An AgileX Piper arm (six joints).
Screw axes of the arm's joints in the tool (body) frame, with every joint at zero. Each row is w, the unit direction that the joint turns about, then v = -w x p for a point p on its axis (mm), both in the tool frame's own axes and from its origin. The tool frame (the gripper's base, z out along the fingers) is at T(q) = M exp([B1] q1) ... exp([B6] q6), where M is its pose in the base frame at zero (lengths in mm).
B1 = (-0.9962, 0, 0.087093, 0.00, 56.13, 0.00)
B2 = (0, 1, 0, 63.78, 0.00, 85.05)
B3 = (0, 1, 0, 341.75, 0.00, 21.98)
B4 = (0, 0, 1, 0.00, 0.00, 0.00)
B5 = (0, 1, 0, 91.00, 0.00, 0.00)
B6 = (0, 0, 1, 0.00, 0.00, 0.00)
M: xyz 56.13 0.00 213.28 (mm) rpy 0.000 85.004 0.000 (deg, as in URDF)
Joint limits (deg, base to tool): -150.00..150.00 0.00..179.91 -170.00..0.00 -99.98..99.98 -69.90..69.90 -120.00..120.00
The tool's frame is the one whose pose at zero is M.
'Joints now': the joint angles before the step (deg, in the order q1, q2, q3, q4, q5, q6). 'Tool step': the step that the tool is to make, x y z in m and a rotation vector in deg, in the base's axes. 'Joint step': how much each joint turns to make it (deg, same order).
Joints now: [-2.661 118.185 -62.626 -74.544 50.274 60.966]
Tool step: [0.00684 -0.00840 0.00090 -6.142 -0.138 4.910]
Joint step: [-0.766 1.115 0.001 -9.714 0.896 2.290]
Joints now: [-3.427 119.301 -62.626 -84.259 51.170 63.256]
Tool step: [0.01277 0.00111 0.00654 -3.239 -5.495 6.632]
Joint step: [0.000 0.098 -0.001 -11.821 -1.813 7.514]
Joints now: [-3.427 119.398 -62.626 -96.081 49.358 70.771]
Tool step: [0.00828 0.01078 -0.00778 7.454 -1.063 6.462]
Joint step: [0.000 0.000 0.000 -2.332 -9.739 2.650]
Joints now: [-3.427 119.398 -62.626 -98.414 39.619 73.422]
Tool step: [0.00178 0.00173 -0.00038 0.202 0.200 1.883]
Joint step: [-0.001 0.001 0.000 -1.362 -1.331 -0.001]
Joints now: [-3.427 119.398 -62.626 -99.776 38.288 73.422]
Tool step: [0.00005 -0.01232 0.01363 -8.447 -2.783 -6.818]
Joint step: [0.000 0.516 -1.642 -0.170 10.925 0.424]
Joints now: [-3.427 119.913 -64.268 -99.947 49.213 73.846]
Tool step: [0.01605 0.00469 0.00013 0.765 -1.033 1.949]
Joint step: [0.543 1.806 -3.684 0.000 -1.666 -0.816]
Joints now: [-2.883 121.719 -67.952 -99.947 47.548 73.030]
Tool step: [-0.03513 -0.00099 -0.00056 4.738 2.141 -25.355]
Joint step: [1.309 -1.055 0.000 25.038 14.329 -3.298]
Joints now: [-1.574 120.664 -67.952 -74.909 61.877 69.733]
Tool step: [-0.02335 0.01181 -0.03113 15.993 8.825 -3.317]
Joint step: [-0.647 0.000 3.391 18.194 -6.838 -11.267]
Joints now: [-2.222 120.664 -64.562 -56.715 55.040 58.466]
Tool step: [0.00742 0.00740 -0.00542 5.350 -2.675 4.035]
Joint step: [0.130 0.001 -0.001 1.740 -6.926 -2.183]
